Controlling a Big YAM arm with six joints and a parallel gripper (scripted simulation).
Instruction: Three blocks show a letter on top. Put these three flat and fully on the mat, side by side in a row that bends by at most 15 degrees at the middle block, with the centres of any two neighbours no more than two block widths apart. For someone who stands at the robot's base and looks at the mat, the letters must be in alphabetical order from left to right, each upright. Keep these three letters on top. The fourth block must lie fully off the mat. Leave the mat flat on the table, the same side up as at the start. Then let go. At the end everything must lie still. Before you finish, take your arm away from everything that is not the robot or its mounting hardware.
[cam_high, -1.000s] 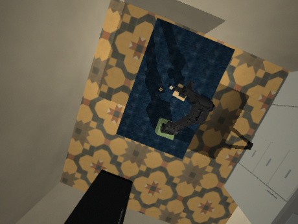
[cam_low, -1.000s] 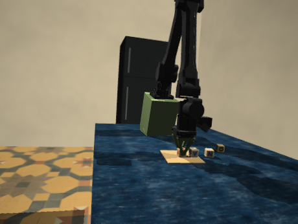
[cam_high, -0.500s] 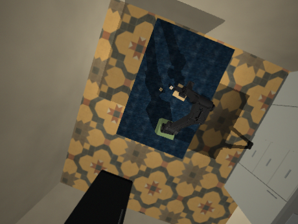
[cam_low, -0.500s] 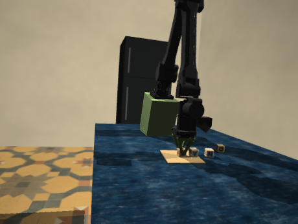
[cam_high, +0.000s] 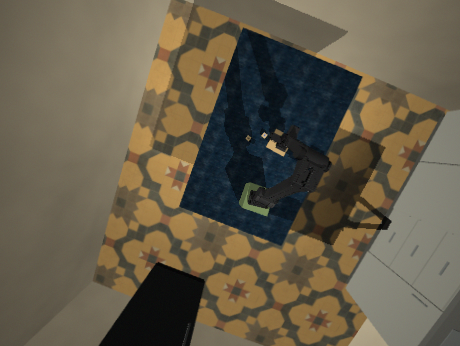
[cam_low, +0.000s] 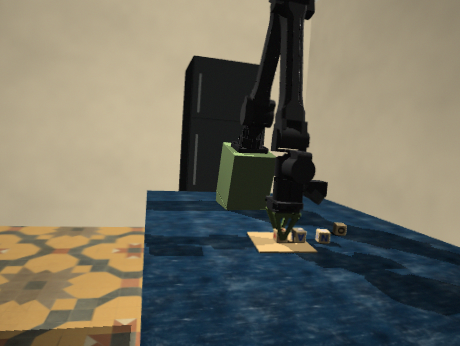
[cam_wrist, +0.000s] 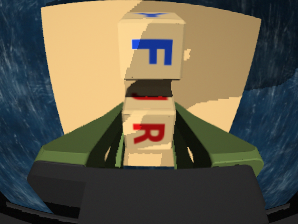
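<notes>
The tan mat lies 2 cm below my hand.
</notes>
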